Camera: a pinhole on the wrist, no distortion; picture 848 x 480 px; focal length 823.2 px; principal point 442.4 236.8 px. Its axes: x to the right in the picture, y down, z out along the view. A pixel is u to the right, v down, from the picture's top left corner.
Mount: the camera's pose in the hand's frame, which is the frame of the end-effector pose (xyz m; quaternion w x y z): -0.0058 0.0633 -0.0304 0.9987 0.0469 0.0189 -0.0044
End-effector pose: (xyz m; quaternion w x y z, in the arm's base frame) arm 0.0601 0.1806 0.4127 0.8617 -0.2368 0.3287 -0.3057
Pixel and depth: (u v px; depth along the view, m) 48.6 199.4 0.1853
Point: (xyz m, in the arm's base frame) 0.1333 0.2995 0.5315
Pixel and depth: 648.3 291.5 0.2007
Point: 0.2324 0.2203 0.4691
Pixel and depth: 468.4 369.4 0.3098
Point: 0.3014 0.2868 0.5444
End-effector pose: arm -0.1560 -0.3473 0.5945 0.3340 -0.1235 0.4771 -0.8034
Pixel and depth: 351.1 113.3 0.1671
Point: -0.0633 -0.4344 0.6464
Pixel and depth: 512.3 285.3 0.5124
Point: 0.0687 -0.7279 0.7965
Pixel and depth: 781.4 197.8 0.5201
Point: -0.0841 -0.8185 0.8220
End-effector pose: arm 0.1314 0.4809 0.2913 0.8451 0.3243 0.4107 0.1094
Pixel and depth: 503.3 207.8 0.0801
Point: 0.1750 0.5005 0.3452
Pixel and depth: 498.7 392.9 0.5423
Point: 0.5701 0.3553 0.5656
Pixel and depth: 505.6 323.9 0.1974
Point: 0.2756 0.4620 0.3982
